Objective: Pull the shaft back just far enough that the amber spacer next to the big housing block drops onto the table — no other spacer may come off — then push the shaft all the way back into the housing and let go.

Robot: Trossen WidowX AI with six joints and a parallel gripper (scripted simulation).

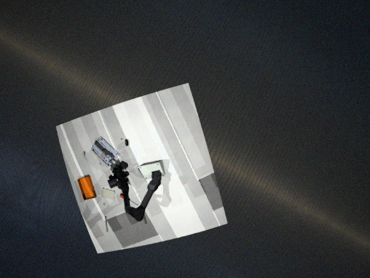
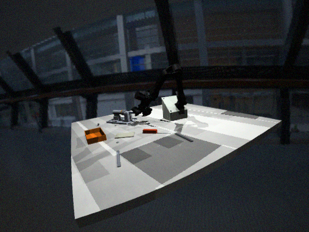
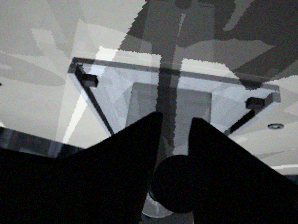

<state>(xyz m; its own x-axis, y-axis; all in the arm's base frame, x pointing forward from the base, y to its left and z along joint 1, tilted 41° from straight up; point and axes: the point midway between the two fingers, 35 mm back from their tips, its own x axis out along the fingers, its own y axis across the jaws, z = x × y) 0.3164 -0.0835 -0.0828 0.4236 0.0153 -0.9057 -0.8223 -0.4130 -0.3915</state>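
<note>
Now: gripper tip 4 cm short of the thin shaft, 5 cm to the left of it and 3 cm below it. The rest, counted from my gripper tip: cream card 17 cm ahead, 24 cm to the left, 5 cm below; then dark object 13 cm behind, 16 cm to the right, 3 cm below; then spacer 8 cm ahead, 11 cm to the right, 2 cm above.
</note>
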